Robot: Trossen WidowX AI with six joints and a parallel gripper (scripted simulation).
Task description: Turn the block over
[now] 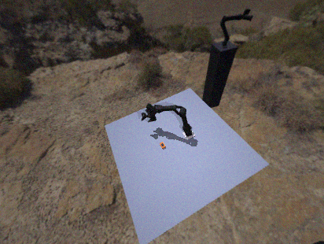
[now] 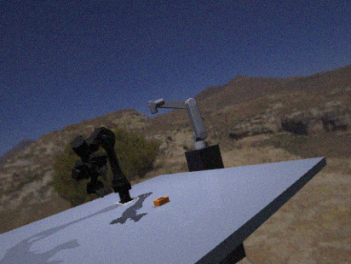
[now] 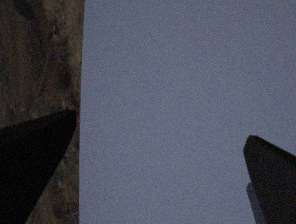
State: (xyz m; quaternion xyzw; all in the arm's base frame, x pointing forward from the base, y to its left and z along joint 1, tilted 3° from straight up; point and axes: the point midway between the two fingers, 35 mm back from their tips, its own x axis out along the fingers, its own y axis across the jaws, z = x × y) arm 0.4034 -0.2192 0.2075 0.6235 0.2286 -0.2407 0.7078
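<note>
Now: gripper tip 120 mm past the block, 270 mm to the right of it and 150 mm above it.
</note>
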